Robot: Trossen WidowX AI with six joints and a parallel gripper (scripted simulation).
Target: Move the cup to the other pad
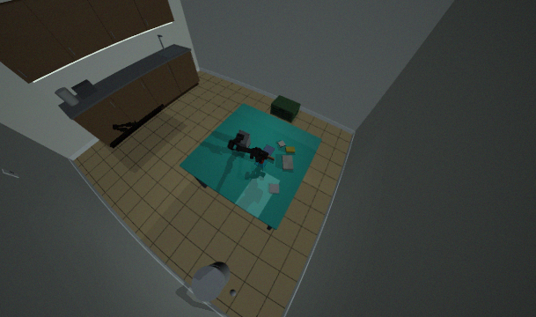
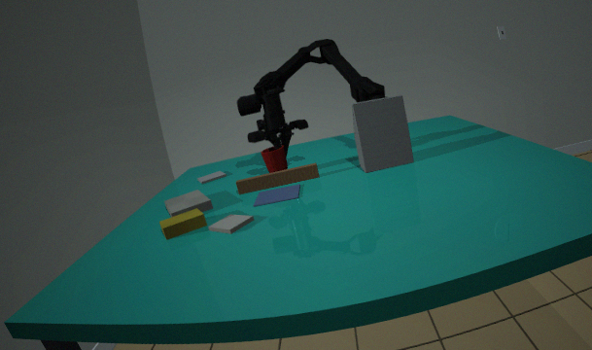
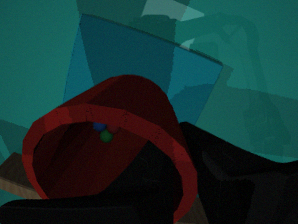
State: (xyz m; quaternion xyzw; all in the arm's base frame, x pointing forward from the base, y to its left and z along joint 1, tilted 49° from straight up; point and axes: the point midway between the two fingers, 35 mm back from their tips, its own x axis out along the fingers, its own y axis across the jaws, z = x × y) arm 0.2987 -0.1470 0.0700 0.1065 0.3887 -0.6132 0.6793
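Right now the green marble is 40 mm ahead of my gripper tip, 30 mm to the left of it and 20 mm below it. From my gripper tip the other things lie so: purple-blue pad: 210 mm to the left, 60 mm below, 30 mm ahead; then wooden bar: 110 mm to the left, 40 mm below, 30 mm ahead; then red cup: 30 mm ahead, 10 mm to the left.
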